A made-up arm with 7 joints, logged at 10 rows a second.
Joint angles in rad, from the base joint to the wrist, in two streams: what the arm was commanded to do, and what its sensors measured. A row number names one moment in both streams.
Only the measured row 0 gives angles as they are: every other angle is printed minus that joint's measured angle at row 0.
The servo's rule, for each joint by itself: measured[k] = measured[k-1] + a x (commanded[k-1-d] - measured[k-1]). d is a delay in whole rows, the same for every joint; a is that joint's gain. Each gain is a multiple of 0.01, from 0.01 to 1. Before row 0 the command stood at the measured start. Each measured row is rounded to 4 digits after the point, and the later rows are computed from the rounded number. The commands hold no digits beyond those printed.
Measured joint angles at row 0:
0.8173, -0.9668, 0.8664, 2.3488, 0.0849, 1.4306, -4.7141
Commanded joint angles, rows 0 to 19:
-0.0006, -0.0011, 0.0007, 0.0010, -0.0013, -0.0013, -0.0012
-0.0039, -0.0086, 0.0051, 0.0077, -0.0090, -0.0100, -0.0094
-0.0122, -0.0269, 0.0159, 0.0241, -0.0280, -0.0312, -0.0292
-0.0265, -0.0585, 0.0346, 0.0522, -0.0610, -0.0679, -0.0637
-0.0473, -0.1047, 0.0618, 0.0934, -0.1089, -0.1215, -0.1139
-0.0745, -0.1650, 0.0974, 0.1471, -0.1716, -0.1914, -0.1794
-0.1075, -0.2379, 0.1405, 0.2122, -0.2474, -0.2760, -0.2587
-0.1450, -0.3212, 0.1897, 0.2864, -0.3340, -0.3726, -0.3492
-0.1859, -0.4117, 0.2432, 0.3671, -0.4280, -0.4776, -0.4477
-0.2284, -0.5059, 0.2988, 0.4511, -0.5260, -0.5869, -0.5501
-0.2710, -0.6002, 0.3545, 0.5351, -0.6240, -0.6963, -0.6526
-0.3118, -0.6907, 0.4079, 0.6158, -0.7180, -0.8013, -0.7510
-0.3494, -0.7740, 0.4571, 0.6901, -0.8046, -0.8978, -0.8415
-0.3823, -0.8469, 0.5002, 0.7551, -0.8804, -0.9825, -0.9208
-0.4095, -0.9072, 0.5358, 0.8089, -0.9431, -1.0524, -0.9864
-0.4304, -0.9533, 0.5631, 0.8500, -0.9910, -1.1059, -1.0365
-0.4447, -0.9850, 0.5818, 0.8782, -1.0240, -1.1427, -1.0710
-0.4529, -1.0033, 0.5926, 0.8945, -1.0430, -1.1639, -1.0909
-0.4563, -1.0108, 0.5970, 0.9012, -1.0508, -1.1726, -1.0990
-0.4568, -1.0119, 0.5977, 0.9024, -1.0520, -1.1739, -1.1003
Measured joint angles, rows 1 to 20:
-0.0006, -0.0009, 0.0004, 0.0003, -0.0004, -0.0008, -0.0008
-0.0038, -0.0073, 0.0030, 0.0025, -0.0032, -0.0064, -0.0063
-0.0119, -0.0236, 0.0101, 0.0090, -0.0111, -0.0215, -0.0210
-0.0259, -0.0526, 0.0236, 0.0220, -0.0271, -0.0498, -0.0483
-0.0464, -0.0958, 0.0446, 0.0434, -0.0533, -0.0935, -0.0903
-0.0734, -0.1532, 0.0736, 0.0745, -0.0912, -0.1532, -0.1473
-0.1061, -0.2235, 0.1104, 0.1158, -0.1412, -0.2281, -0.2186
-0.1434, -0.3046, 0.1540, 0.1670, -0.2029, -0.3162, -0.3022
-0.1842, -0.3935, 0.2031, 0.2270, -0.2749, -0.4147, -0.3953
-0.2266, -0.4868, 0.2557, 0.2942, -0.3553, -0.5197, -0.4944
-0.2692, -0.5809, 0.3100, 0.3665, -0.4413, -0.6274, -0.5956
-0.3101, -0.6720, 0.3638, 0.4413, -0.5298, -0.7335, -0.6951
-0.3478, -0.7567, 0.4151, 0.5159, -0.6177, -0.8337, -0.7888
-0.3809, -0.8316, 0.4619, 0.5877, -0.7018, -0.9245, -0.8733
-0.4084, -0.8943, 0.5025, 0.6541, -0.7790, -1.0025, -0.9457
-0.4295, -0.9433, 0.5358, 0.7129, -0.8468, -1.0656, -1.0038
-0.4441, -0.9779, 0.5611, 0.7625, -0.9035, -1.1126, -1.0468
-0.4525, -0.9990, 0.5784, 0.8021, -0.9481, -1.1439, -1.0750
-0.4561, -1.0088, 0.5886, 0.8318, -0.9810, -1.1614, -1.0904
-0.4568, -1.0114, 0.5936, 0.8530, -1.0037, -1.1690, -1.0967
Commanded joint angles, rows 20 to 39:
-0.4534, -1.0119, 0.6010, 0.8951, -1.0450, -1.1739, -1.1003
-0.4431, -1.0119, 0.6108, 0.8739, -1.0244, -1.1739, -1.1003
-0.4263, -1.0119, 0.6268, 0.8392, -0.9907, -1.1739, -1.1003
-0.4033, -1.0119, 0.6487, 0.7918, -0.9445, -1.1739, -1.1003
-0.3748, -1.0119, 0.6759, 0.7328, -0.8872, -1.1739, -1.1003
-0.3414, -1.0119, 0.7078, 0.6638, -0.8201, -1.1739, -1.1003
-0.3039, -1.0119, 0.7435, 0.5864, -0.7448, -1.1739, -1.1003
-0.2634, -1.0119, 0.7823, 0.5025, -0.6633, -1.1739, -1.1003
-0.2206, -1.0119, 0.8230, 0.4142, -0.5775, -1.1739, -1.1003
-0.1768, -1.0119, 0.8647, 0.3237, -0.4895, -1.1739, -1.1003
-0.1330, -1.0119, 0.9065, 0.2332, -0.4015, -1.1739, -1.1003
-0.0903, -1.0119, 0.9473, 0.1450, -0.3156, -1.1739, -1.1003
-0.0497, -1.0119, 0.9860, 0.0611, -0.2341, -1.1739, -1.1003
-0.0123, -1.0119, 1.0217, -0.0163, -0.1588, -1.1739, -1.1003
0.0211, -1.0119, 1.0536, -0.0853, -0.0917, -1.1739, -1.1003
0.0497, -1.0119, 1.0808, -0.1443, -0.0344, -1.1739, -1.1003
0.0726, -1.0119, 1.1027, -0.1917, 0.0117, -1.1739, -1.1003
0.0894, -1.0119, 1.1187, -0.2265, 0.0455, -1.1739, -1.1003
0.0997, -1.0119, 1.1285, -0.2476, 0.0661, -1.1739, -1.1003
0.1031, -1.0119, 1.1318, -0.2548, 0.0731, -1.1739, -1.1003
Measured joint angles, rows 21 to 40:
-0.4535, -1.0118, 0.5977, 0.8656, -1.0169, -1.1720, -1.0990
-0.4435, -1.0119, 0.6049, 0.8681, -1.0193, -1.1732, -1.0998
-0.4270, -1.0119, 0.6169, 0.8594, -1.0101, -1.1736, -1.1001
-0.4042, -1.0119, 0.6344, 0.8391, -0.9891, -1.1738, -1.1002
-0.3760, -1.0119, 0.6572, 0.8072, -0.9565, -1.1739, -1.1003
-0.3428, -1.0119, 0.6850, 0.7642, -0.9129, -1.1739, -1.1003
-0.3055, -1.0119, 0.7172, 0.7109, -0.8591, -1.1739, -1.1003
-0.2651, -1.0119, 0.7530, 0.6484, -0.7964, -1.1739, -1.1003
-0.2224, -1.0119, 0.7915, 0.5781, -0.7264, -1.1739, -1.1003
-0.1786, -1.0119, 0.8318, 0.5018, -0.6506, -1.1739, -1.1003
-0.1348, -1.0119, 0.8729, 0.4212, -0.5709, -1.1739, -1.1003
-0.0921, -1.0119, 0.9138, 0.3383, -0.4892, -1.1739, -1.1003
-0.0514, -1.0119, 0.9535, 0.2551, -0.4076, -1.1739, -1.1003
-0.0139, -1.0119, 0.9910, 0.1737, -0.3280, -1.1739, -1.1003
0.0197, -1.0119, 1.0254, 0.0960, -0.2524, -1.1739, -1.1003
0.0485, -1.0119, 1.0559, 0.0239, -0.1826, -1.1739, -1.1003
0.0716, -1.0119, 1.0816, -0.0408, -0.1204, -1.1739, -1.1003
0.0887, -1.0119, 1.1020, -0.0965, -0.0673, -1.1739, -1.1003
0.0993, -1.0119, 1.1166, -0.1418, -0.0246, -1.1739, -1.1003
0.1029, -1.0119, 1.1250, -0.1757, 0.0067, -1.1739, -1.1003

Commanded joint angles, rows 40 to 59:
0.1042, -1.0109, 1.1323, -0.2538, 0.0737, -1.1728, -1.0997
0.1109, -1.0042, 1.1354, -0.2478, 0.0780, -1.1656, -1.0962
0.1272, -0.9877, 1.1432, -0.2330, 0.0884, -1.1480, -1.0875
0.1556, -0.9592, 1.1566, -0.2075, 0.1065, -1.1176, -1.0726
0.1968, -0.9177, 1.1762, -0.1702, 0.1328, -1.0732, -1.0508
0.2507, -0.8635, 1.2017, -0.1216, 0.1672, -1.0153, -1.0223
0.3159, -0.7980, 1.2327, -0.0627, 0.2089, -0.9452, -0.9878
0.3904, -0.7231, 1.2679, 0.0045, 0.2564, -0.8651, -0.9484
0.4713, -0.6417, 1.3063, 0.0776, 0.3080, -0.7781, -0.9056
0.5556, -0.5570, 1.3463, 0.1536, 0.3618, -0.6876, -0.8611
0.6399, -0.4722, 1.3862, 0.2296, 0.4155, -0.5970, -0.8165
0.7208, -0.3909, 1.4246, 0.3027, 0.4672, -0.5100, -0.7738
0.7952, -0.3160, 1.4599, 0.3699, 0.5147, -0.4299, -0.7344
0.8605, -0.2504, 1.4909, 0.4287, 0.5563, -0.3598, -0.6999
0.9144, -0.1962, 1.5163, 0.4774, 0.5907, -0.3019, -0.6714
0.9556, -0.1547, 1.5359, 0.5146, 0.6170, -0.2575, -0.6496
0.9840, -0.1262, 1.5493, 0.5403, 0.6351, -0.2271, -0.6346
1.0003, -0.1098, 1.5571, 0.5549, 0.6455, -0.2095, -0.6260
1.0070, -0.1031, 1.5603, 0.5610, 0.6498, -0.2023, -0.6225
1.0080, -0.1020, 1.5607, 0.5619, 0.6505, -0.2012, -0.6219
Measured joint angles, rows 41 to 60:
0.1041, -1.0111, 1.1290, -0.1991, 0.0281, -1.1732, -1.0999
0.1106, -1.0054, 1.1325, -0.2137, 0.0441, -1.1686, -1.0975
0.1265, -0.9907, 1.1384, -0.2195, 0.0583, -1.1560, -1.0911
0.1544, -0.9646, 1.1484, -0.2159, 0.0737, -1.1326, -1.0793
0.1951, -0.9257, 1.1637, -0.2022, 0.0926, -1.0964, -1.0611
0.2485, -0.8741, 1.1846, -0.1780, 0.1165, -1.0469, -1.0363
0.3132, -0.8109, 1.2111, -0.1434, 0.1461, -0.9849, -1.0053
0.3873, -0.7380, 1.2423, -0.0990, 0.1814, -0.9118, -0.9689
0.4679, -0.6581, 1.2775, -0.0460, 0.2219, -0.8302, -0.9284
0.5521, -0.5742, 1.3153, 0.0139, 0.2667, -0.7432, -0.8853
0.6364, -0.4895, 1.3543, 0.0786, 0.3143, -0.6540, -0.8413
0.7174, -0.4077, 1.3930, 0.1458, 0.3632, -0.5662, -0.7981
0.7921, -0.3316, 1.4298, 0.2130, 0.4117, -0.4831, -0.7573
0.8578, -0.2642, 1.4634, 0.2777, 0.4580, -0.4079, -0.7206
0.9121, -0.2078, 1.4925, 0.3376, 0.5005, -0.3432, -0.6891
0.9539, -0.1637, 1.5164, 0.3907, 0.5378, -0.2909, -0.6638
0.9828, -0.1326, 1.5345, 0.4356, 0.5689, -0.2520, -0.6451
0.9996, -0.1137, 1.5469, 0.4714, 0.5934, -0.2261, -0.6329
1.0067, -0.1049, 1.5543, 0.4983, 0.6114, -0.2116, -0.6262
1.0079, -0.1025, 1.5578, 0.5174, 0.6239, -0.2053, -0.6234

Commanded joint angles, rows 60 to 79:
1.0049, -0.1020, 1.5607, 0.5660, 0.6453, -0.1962, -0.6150
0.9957, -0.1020, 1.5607, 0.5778, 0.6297, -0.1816, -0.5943
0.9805, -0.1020, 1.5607, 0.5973, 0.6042, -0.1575, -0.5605
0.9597, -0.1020, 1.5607, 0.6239, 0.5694, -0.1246, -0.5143
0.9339, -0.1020, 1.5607, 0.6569, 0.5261, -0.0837, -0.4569
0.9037, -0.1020, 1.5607, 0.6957, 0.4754, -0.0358, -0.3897
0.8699, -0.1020, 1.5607, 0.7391, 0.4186, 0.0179, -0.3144
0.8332, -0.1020, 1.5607, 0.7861, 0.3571, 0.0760, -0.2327
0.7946, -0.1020, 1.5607, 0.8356, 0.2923, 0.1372, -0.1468
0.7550, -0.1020, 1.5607, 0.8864, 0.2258, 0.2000, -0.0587
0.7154, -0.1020, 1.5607, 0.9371, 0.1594, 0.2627, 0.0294
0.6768, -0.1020, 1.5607, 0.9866, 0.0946, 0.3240, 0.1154
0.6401, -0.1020, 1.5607, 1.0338, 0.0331, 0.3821, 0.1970
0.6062, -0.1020, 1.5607, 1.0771, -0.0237, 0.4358, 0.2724
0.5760, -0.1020, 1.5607, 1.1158, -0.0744, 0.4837, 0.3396
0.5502, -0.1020, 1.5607, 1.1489, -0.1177, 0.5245, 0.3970
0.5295, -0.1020, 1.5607, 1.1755, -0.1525, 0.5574, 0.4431
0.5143, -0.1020, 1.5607, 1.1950, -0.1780, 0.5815, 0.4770
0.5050, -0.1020, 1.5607, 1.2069, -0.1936, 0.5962, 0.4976
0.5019, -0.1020, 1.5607, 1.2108, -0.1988, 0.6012, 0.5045
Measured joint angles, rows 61 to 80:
1.0050, -0.1021, 1.5594, 0.5320, 0.6307, -0.1997, -0.6180
0.9961, -0.1020, 1.5601, 0.5457, 0.6304, -0.1887, -0.6028
0.9811, -0.1020, 1.5604, 0.5612, 0.6220, -0.1697, -0.5757
0.9606, -0.1020, 1.5606, 0.5800, 0.6052, -0.1422, -0.5364
0.9350, -0.1020, 1.5607, 0.6031, 0.5799, -0.1065, -0.4855
0.9050, -0.1020, 1.5607, 0.6309, 0.5465, -0.0634, -0.4242
0.8713, -0.1020, 1.5607, 0.6634, 0.5056, -0.0138, -0.3539
0.8347, -0.1020, 1.5607, 0.7002, 0.4581, 0.0410, -0.2763
0.7962, -0.1020, 1.5607, 0.7408, 0.4050, 0.0997, -0.1934
0.7566, -0.1020, 1.5607, 0.7845, 0.3477, 0.1609, -0.1072
0.7170, -0.1020, 1.5607, 0.8303, 0.2874, 0.2230, -0.0198
0.6784, -0.1020, 1.5607, 0.8772, 0.2257, 0.2846, 0.0667
0.6416, -0.1020, 1.5607, 0.9242, 0.1641, 0.3441, 0.1501
0.6076, -0.1020, 1.5607, 0.9701, 0.1040, 0.4000, 0.2284
0.5773, -0.1020, 1.5607, 1.0138, 0.0469, 0.4511, 0.2996
0.5513, -0.1020, 1.5607, 1.0543, -0.0058, 0.4959, 0.3619
0.5304, -0.1020, 1.5607, 1.0907, -0.0527, 0.5334, 0.4139
0.5149, -0.1020, 1.5607, 1.1220, -0.0928, 0.5627, 0.4543
0.5054, -0.1020, 1.5607, 1.1475, -0.1251, 0.5831, 0.4820
0.5020, -0.1020, 1.5607, 1.1665, -0.1487, 0.5941, 0.4964

